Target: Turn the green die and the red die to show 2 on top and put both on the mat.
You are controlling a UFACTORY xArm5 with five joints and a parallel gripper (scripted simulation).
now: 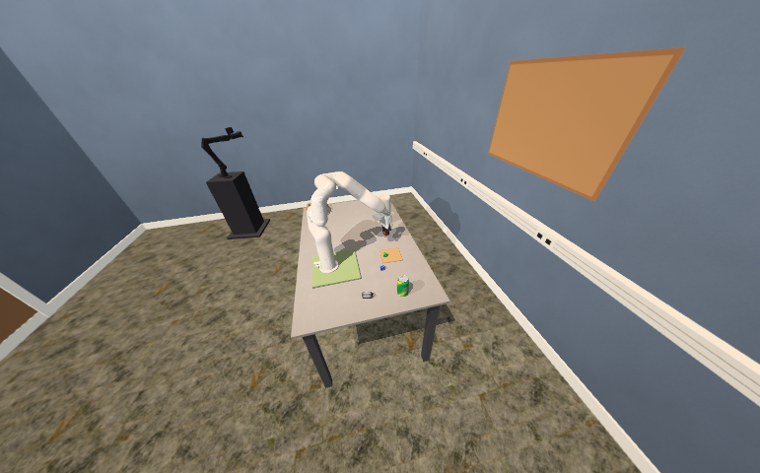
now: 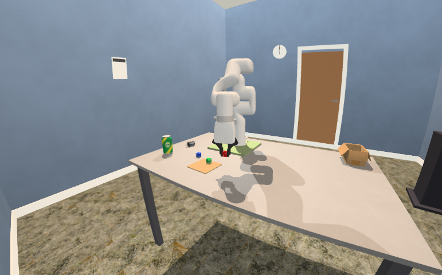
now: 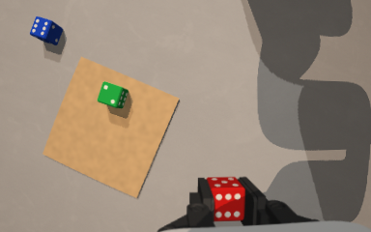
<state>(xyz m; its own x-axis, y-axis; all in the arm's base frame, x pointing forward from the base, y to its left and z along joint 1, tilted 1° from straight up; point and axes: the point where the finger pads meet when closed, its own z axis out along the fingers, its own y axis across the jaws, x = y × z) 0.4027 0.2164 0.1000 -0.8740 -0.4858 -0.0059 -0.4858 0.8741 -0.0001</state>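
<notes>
My gripper is now 10 mm above the red die. Also, from my hand: blue die: 270 mm to the right, 100 mm below, 50 mm behind; green die: 140 mm to the right, 90 mm below, 20 mm behind; mat: 140 mm to the right, 110 mm below, 20 mm ahead.
</notes>
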